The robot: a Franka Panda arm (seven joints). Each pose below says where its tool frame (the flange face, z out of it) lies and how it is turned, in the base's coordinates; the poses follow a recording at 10 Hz.
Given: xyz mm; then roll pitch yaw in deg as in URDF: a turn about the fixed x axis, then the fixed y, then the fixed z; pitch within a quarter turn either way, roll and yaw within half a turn.
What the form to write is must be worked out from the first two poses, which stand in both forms.
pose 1, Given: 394.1 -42.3 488.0 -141.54 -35.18 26.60
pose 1, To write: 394.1 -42.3 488.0 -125.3 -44.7 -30.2
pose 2, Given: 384.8 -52.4 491.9 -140.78 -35.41 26.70
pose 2, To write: 384.8 -52.4 491.9 -124.5 -44.9 -30.0
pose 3, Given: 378.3 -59.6 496.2 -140.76 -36.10 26.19
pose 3, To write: 378.3 -59.6 496.2 -124.3 -44.6 -31.1
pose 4, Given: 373.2 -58.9 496.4 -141.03 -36.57 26.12
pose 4, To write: 373.2 -58.9 496.4 -124.4 -44.6 -31.8
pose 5, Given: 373.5 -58.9 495.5 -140.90 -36.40 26.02
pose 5, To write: 373.5 -58.9 495.5 -124.4 -44.5 -31.5
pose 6, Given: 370.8 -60.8 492.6 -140.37 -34.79 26.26
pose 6, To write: 370.8 -60.8 492.6 -124.6 -44.3 -29.3
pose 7, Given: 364.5 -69.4 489.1 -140.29 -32.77 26.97
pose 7, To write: 364.5 -69.4 489.1 -125.2 -44.4 -26.6
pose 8, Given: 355.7 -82.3 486.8 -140.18 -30.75 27.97
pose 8, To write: 355.7 -82.3 486.8 -125.6 -44.9 -23.8
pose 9, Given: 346.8 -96.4 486.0 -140.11 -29.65 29.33
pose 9, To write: 346.8 -96.4 486.0 -125.4 -46.0 -21.8
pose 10, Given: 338.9 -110.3 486.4 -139.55 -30.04 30.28
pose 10, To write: 338.9 -110.3 486.4 -124.2 -47.2 -21.5
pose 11, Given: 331.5 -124.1 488.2 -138.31 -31.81 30.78
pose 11, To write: 331.5 -124.1 488.2 -122.0 -48.2 -22.6
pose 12, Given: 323.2 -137.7 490.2 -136.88 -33.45 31.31
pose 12, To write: 323.2 -137.7 490.2 -119.6 -49.3 -23.5
